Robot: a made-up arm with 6 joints. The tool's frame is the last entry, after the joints. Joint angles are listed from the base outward.
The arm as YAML. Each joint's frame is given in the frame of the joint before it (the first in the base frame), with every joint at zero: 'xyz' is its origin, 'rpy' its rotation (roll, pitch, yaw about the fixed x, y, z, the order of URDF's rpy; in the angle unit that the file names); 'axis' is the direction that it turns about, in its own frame. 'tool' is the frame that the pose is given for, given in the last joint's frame.
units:
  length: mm
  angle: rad
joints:
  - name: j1
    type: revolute
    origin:
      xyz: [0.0, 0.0, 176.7]
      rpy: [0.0, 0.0, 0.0]
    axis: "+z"
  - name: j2
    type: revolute
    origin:
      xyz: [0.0, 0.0, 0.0]
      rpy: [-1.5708, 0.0, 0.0]
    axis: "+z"
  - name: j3
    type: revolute
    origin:
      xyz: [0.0, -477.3, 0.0]
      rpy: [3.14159, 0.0, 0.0]
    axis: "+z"
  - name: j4
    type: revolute
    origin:
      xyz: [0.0, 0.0, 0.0]
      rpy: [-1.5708, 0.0, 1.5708]
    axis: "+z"
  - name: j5
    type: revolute
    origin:
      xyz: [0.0, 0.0, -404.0]
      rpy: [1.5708, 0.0, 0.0]
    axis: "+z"
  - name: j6
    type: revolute
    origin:
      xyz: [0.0, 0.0, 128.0]
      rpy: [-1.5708, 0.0, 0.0]
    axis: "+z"
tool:
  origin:
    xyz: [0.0, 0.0, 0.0]
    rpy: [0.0, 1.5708, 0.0]
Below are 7 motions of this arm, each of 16 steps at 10 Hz.
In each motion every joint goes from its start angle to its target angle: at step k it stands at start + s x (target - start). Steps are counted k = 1, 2, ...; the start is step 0. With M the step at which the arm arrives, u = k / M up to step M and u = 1 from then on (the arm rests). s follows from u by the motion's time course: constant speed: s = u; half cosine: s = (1 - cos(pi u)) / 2; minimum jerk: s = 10 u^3 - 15 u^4 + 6 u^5.
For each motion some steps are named. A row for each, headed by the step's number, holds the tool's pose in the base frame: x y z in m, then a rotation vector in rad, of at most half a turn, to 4 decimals.
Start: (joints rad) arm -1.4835 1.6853 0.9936 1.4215 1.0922 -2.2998
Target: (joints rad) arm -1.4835 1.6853 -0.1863 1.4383 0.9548 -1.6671
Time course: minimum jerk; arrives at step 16
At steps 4, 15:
4: 0.0548 -0.8421 -0.0846 1.4764 -0.0531 -0.4810
15: 0.0247 -0.4764 -0.3013 1.9019 0.5490 -0.5218

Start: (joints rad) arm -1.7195 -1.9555 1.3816 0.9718 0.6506 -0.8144
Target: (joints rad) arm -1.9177 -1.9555 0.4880 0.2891 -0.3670 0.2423
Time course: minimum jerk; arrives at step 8
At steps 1, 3, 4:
1: 0.0517 0.8225 -0.1784 2.3110 1.1552 -0.4086
3: 0.0829 0.8512 -0.0723 2.3562 1.4987 -0.0439
4: 0.1089 0.8518 0.0249 2.3968 1.6685 0.4426

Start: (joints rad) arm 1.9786 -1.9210 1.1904 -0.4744 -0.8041 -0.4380
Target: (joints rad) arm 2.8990 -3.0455 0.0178 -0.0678 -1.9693 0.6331
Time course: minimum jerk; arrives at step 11
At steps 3, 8, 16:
3: 0.5139 -0.6518 0.0170 -2.1555 1.3194 -1.7416
8: 0.5274 -0.0634 -0.2424 1.4288 -0.9357 2.0272
16: 0.4654 0.0164 -0.2582 1.2628 -0.9589 2.1343

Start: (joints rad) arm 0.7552 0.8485 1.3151 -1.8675 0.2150 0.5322
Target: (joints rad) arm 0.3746 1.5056 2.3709 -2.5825 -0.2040 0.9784
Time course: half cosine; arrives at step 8
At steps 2, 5, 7, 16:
2: 0.5764 0.5504 0.5569 1.5094 0.0189 0.7699
5: 0.6787 0.4671 0.5099 1.5717 -0.2394 1.0271
7: 0.6953 0.4003 0.4765 1.5622 -0.4255 1.1679
16: 0.6954 0.3900 0.4713 1.5584 -0.4542 1.1876

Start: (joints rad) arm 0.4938 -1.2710 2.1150 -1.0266 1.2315 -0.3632
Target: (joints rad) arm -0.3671 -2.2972 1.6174 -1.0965 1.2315 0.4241
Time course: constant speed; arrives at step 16
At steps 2, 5, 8, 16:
2: -0.7986 -0.3952 0.2396 -0.5372 1.1557 -0.8656
5: -0.8553 -0.2611 0.1076 -0.5012 1.2065 -0.9314
8: -0.8681 -0.1176 -0.0235 -0.4658 1.2548 -1.0003
16: -0.6982 0.2058 -0.3409 -0.3746 1.3839 -1.2005

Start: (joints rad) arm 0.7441 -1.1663 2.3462 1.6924 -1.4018 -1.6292
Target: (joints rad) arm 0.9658 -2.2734 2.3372 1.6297 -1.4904 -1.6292
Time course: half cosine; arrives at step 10
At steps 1, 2, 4, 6, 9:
1: -0.5719 -0.5113 0.0789 -2.3670 1.2461 -0.0576
2: -0.5562 -0.5138 0.0191 -2.3172 1.1821 -0.0921
4: -0.4769 -0.4931 -0.1814 -2.1272 0.9689 -0.1960
6: -0.3400 -0.4027 -0.3907 -1.8653 0.7334 -0.2906
9: -0.1769 -0.2394 -0.5388 -1.5678 0.5236 -0.3549

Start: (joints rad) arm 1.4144 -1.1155 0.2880 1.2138 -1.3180 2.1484
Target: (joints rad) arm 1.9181 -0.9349 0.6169 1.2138 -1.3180 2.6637
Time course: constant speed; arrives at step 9
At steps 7, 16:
7: 0.1587 -0.4698 0.8542 -2.4151 -0.8406 -0.0757
16: 0.2110 -0.4514 0.8664 -2.4368 -0.9827 -0.0915

